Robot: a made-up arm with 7 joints.
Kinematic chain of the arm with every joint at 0, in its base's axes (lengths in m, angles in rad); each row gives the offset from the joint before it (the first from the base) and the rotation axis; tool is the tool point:
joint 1: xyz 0 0 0.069 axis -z
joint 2: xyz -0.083 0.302 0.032 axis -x
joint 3: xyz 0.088 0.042 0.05 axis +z
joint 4: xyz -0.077 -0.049 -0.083 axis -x
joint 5: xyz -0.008 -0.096 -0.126 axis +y
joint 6: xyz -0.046 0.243 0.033 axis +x
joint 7: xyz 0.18 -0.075 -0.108 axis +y
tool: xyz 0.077 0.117 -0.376
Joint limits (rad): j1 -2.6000..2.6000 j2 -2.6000..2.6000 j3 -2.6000..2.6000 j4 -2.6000..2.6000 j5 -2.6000..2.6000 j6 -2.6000..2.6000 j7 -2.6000..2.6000
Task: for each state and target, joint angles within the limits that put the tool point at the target. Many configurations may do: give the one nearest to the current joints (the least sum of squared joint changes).
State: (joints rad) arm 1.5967 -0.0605 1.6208 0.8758 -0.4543 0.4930 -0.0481
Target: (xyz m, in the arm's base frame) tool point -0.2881 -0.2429 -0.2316
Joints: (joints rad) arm 1.8749 0.7075 1.1633 1.0774 0.0664 0.3014 0.4366
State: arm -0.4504 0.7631 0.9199 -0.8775 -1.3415 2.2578 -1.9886
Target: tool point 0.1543 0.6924 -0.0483
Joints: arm -0.0516 1.0931 1.2232 -0.8587 -0.5034 2.0780 -1.4100
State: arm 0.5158 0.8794 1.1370 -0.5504 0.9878 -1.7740 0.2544
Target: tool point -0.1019 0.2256 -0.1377
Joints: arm 1.0804 0.7876 0.9806 -1.3695 0.9546 -1.1931 0.4009
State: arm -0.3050 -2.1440 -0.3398 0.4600 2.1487 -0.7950 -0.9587
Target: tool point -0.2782 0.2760 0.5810
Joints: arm 0.4098 -2.0045 -0.9897 0.4261 2.6000 -0.4667 -0.4905
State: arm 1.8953 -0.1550 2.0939 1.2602 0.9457 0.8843 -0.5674
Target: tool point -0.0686 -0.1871 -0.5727
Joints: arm 1.8822 0.2806 1.9362 0.9151 1.1806 0.8047 -0.2070
